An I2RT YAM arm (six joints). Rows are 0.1 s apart.
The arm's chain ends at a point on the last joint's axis. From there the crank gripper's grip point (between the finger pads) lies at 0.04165 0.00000 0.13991 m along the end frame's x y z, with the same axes.
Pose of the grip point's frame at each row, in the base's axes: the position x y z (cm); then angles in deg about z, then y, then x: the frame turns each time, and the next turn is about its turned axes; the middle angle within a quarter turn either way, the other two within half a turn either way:
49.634, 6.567, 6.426, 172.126, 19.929, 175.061
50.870, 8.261, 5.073, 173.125, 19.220, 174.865
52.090, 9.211, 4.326, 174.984, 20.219, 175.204
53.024, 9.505, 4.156, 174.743, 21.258, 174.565
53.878, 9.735, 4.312, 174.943, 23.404, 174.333
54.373, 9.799, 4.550, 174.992, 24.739, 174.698
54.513, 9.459, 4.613, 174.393, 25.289, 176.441
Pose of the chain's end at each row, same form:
48.641, 5.488, 20.950, 172.126, 19.929, 175.061
50.070, 7.096, 19.602, 173.125, 19.220, 174.865
51.081, 8.125, 18.848, 174.984, 20.219, 175.204
51.739, 8.292, 18.646, 174.743, 21.258, 174.565
52.055, 8.509, 18.744, 174.943, 23.404, 174.333
52.221, 8.690, 18.946, 174.992, 24.739, 174.698
52.239, 8.810, 19.018, 174.393, 25.289, 176.441

